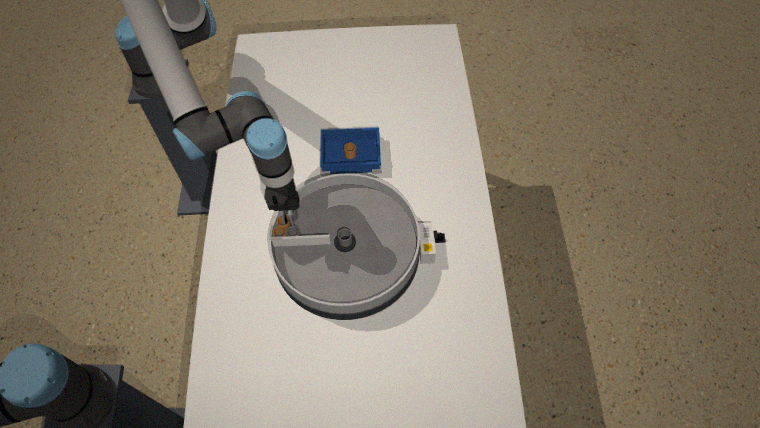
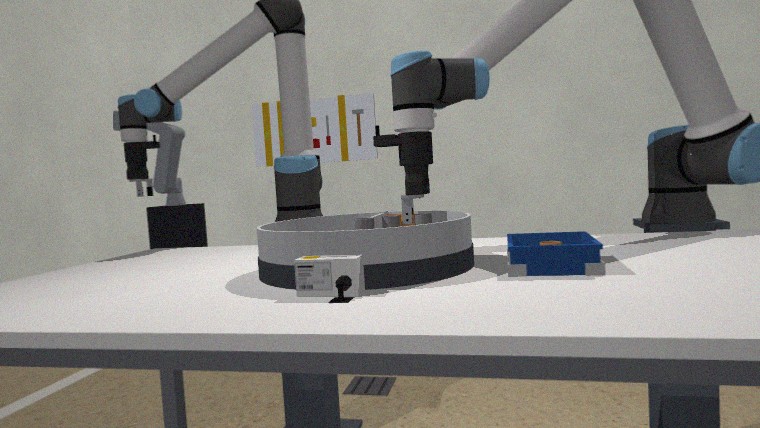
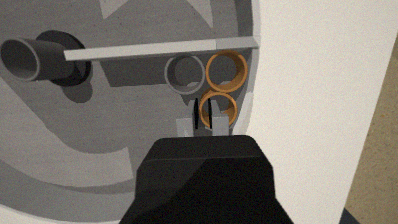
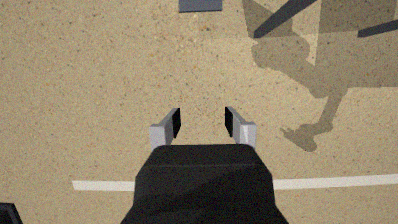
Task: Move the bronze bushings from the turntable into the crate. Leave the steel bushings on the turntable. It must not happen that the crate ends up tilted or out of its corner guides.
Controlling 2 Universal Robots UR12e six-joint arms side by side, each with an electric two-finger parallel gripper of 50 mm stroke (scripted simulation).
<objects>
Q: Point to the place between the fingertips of my right gripper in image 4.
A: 202,116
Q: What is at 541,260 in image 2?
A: A blue crate.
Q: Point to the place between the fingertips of my right gripper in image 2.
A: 145,196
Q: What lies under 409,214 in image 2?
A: My left gripper.
</objects>
